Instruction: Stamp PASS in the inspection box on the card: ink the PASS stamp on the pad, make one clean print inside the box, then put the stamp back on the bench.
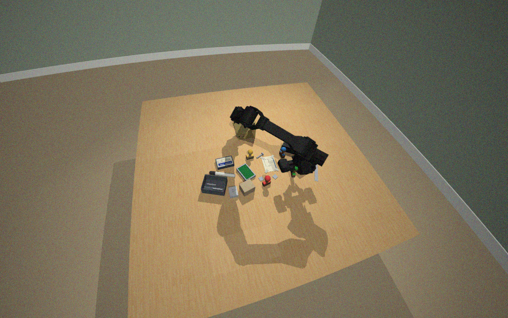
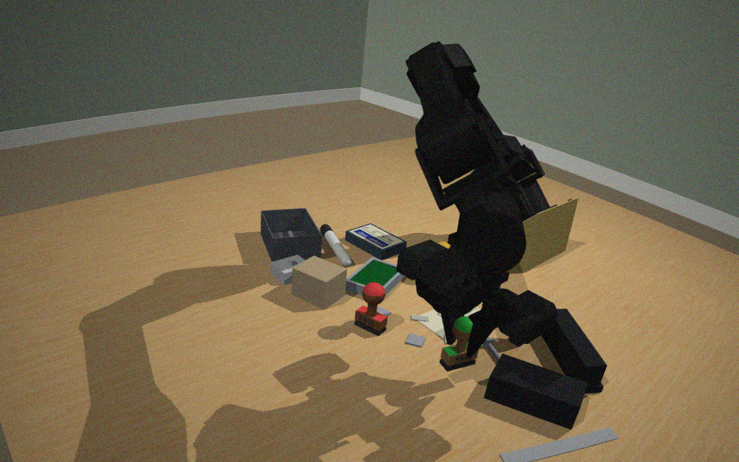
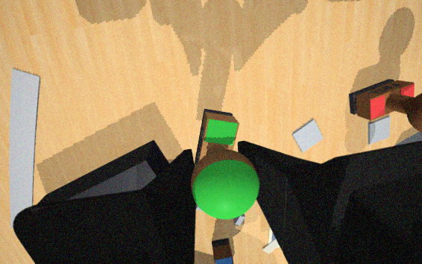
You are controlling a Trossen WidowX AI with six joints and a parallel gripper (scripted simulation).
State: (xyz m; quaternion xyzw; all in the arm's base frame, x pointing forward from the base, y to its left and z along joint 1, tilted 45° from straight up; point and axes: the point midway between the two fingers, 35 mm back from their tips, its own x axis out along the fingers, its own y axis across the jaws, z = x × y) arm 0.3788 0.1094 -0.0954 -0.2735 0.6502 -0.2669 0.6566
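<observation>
Now: the green ink pad 8 cm behind my gripper tip, 23 cm to the right of it and 4 cm below it. The rest, counted from my gripper tip: red-knob stamp (1 cm ahead, 14 cm to the right, 3 cm below); then white card (11 cm behind, 9 cm to the right, 5 cm below); then blue-knob stamp (15 cm behind, 3 cm below).
</observation>
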